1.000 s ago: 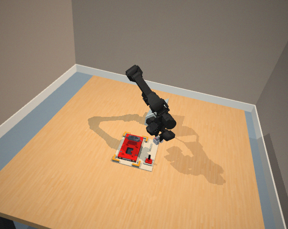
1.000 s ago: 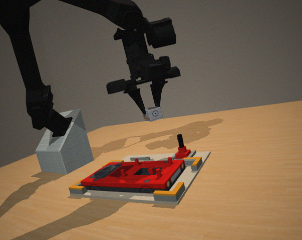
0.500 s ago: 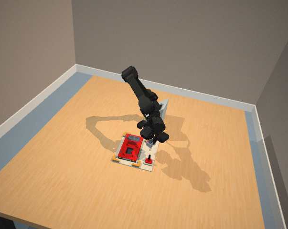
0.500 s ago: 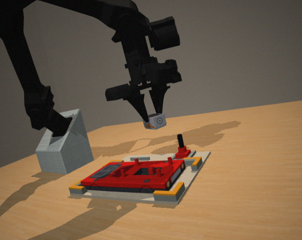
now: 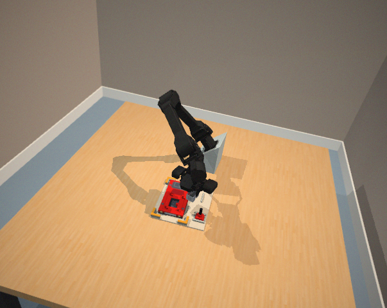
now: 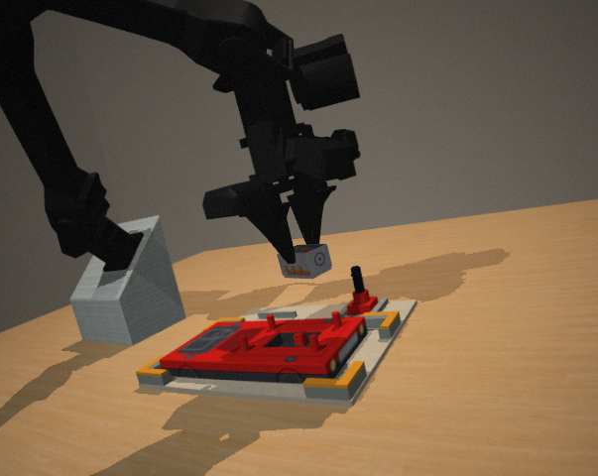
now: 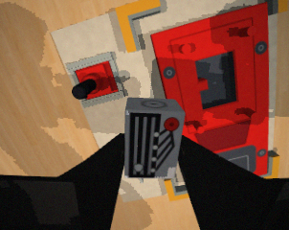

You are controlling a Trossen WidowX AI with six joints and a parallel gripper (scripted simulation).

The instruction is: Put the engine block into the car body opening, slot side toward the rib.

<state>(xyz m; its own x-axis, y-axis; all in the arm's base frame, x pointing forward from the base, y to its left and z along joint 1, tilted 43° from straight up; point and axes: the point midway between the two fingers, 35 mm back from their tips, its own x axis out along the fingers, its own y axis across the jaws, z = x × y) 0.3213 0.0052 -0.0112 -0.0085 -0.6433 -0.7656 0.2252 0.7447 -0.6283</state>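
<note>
Now: gripper tip 20 mm past the pale base plate, 50 mm to the left of it and 80 mm above it. Also, from my gripper tip: grey engine block (10 mm below).
</note>
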